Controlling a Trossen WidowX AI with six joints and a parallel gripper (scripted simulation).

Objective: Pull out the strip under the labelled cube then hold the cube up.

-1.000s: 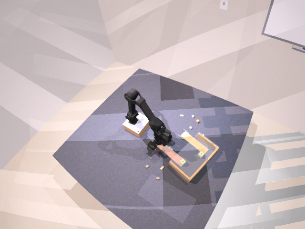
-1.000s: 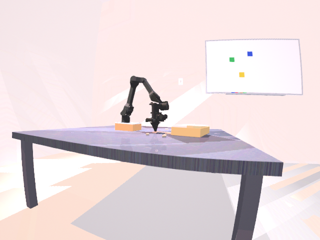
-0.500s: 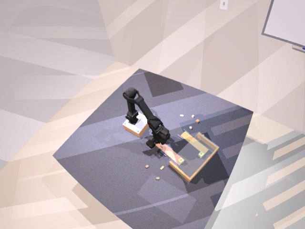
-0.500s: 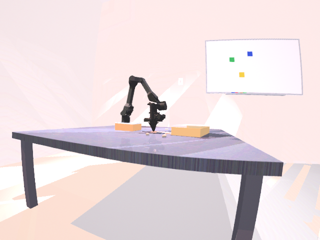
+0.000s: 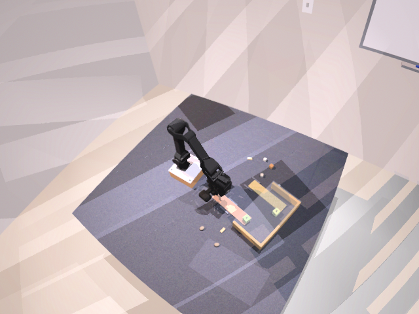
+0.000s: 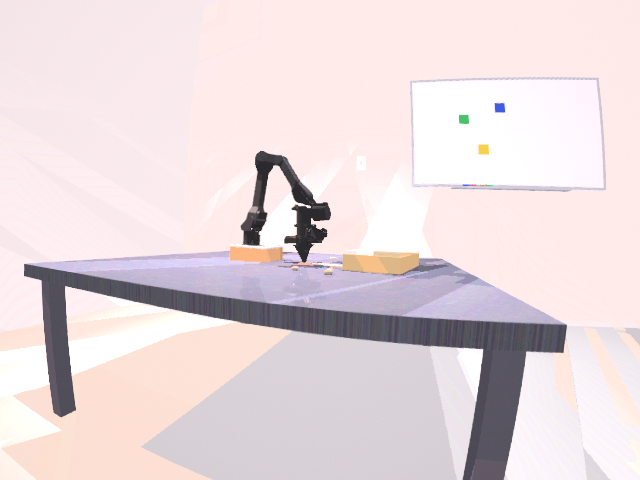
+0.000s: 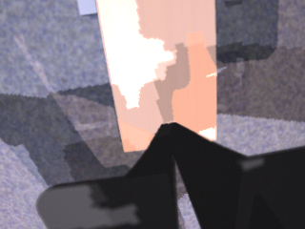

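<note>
The salmon strip lies 10 cm ahead of my gripper tip and 4 cm to the right of it.
</note>
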